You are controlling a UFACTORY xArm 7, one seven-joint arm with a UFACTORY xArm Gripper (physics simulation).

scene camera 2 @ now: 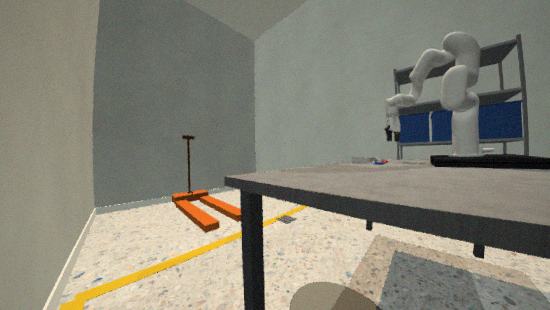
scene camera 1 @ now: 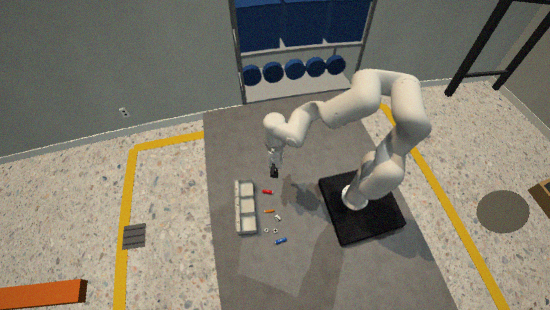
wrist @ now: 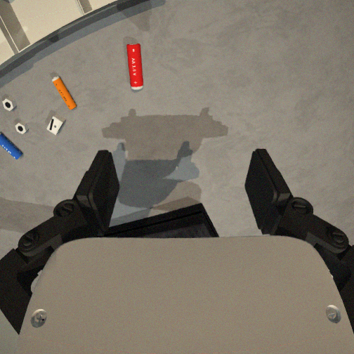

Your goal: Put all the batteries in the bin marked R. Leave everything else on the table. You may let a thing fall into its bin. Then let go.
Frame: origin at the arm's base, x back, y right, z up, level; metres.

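Seen in the pictures: gripper, fingertip midpoint: [scene camera 2: 393,141] [scene camera 1: 276,167]; arm's base at its link origin: [scene camera 2: 465,156] [scene camera 1: 354,197].
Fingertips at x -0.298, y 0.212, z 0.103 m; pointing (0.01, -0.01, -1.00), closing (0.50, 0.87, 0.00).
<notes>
Offsets run from my fingertips to a thing's top centre.
A red battery @(dx -0.052, dy -0.027, dz -0.131 m) [scene camera 1: 268,192] [wrist: 134,66], a thinner orange battery @(dx -0.078, dy -0.119, dz -0.135 m) [scene camera 1: 269,211] [wrist: 64,93] and a blue battery @(dx -0.080, dy -0.264, dz -0.131 m) [scene camera 1: 281,241] [wrist: 10,146] lie on the table. A pale three-compartment bin tray @(dx -0.173, dy -0.062, dz -0.106 m) [scene camera 1: 238,207] [scene camera 2: 361,160] stands beside them; part of it shows at the top left of the wrist view. Its letters cannot be read, so I cannot tell which compartment is R. My gripper [scene camera 1: 274,171] [scene camera 2: 393,135] [wrist: 181,167] is open and empty, high above the table. In the wrist view the red battery lies beyond the fingertips, left of the middle.
Two small white nuts, one @(dx -0.119, dy -0.200, dz -0.137 m) [scene camera 1: 266,230] [wrist: 7,104] and another @(dx -0.084, dy -0.214, dz -0.137 m) [scene camera 1: 275,231] [wrist: 20,128], and a small white slotted piece @(dx -0.055, dy -0.162, dz -0.134 m) [scene camera 1: 278,218] [wrist: 55,125] lie between the orange and blue batteries. The arm's black base plate [scene camera 1: 375,232] [scene camera 2: 490,161] stands on the table, right of these in scene camera 1.
</notes>
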